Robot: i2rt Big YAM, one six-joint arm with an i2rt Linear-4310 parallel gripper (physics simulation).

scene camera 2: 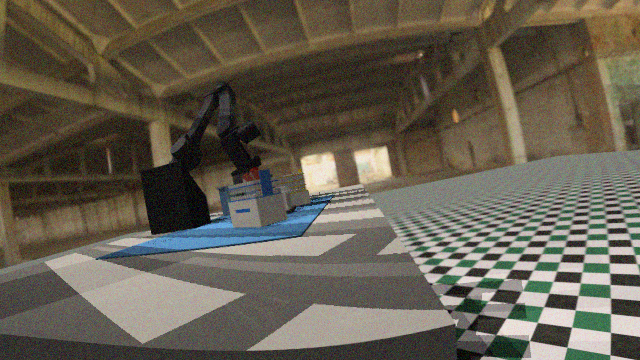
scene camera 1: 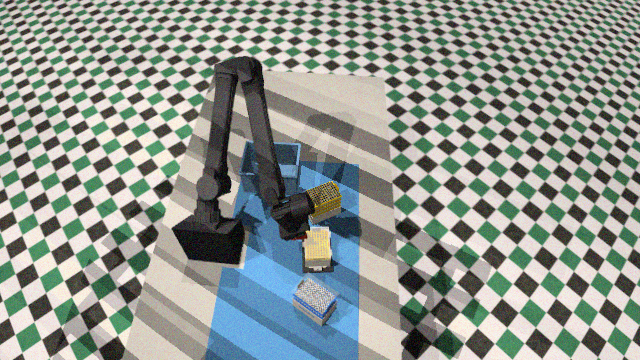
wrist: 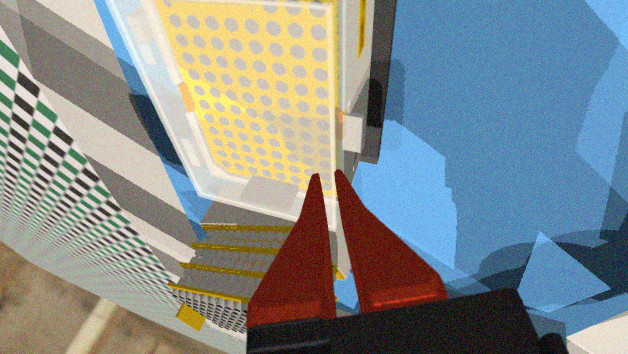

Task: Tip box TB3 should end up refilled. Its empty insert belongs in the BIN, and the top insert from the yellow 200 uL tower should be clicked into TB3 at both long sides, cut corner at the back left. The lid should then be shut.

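Note:
Tip box TB3 (scene camera 1: 317,264) (wrist: 354,82) stands in a dark holder (wrist: 385,35). A yellow insert (scene camera 1: 317,245) (wrist: 250,90) with rows of grey round spots lies in it under a clear lid (wrist: 227,189). The lid looks down over the insert; I cannot tell if it is latched. My gripper (scene camera 1: 300,237) (wrist: 327,180) is shut and empty, its red fingertips close together over the lid's near right corner in the wrist view. The yellow 200 uL tower (scene camera 1: 325,200) (wrist: 225,260) stands beside TB3. The BIN (scene camera 1: 275,145) is partly behind the arm; its contents are unclear.
A blue-and-white tip rack (scene camera 1: 315,300) (scene camera 2: 257,210) stands on the blue mat (scene camera 1: 270,325) on the other side of TB3 from the yellow tower. The black arm base (scene camera 1: 212,242) (scene camera 2: 172,197) stands at the left of the table.

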